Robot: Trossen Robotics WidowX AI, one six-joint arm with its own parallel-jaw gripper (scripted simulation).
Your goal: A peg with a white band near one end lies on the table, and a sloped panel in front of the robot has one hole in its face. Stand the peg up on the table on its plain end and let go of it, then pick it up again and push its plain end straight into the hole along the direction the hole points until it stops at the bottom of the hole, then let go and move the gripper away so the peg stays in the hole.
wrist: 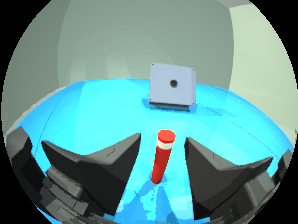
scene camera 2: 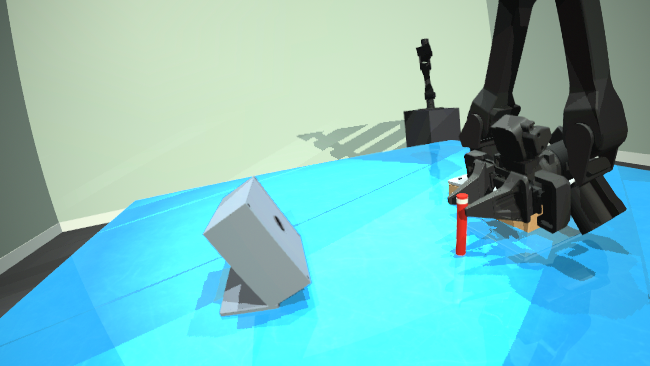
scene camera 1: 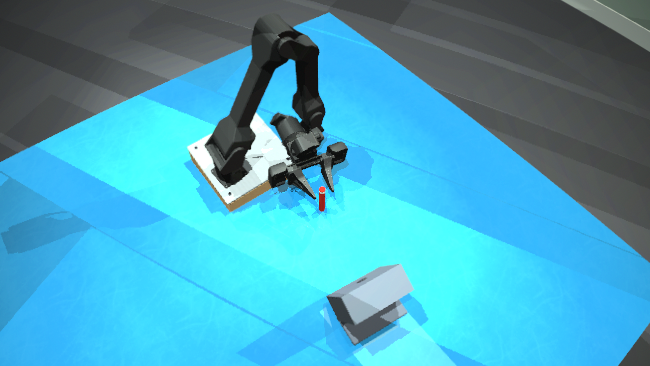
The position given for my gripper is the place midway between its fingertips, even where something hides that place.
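I see my gripper [scene camera 2: 456,206], which is visible in the wrist view [wrist: 163,139] and in scene camera 1 [scene camera 1: 324,195] too. There is a red peg [wrist: 165,140], and there is also a grey sloped panel [scene camera 2: 271,261]. I can see the grey sloped panel in the wrist view [wrist: 160,91] as well as in scene camera 1 [scene camera 1: 386,284].
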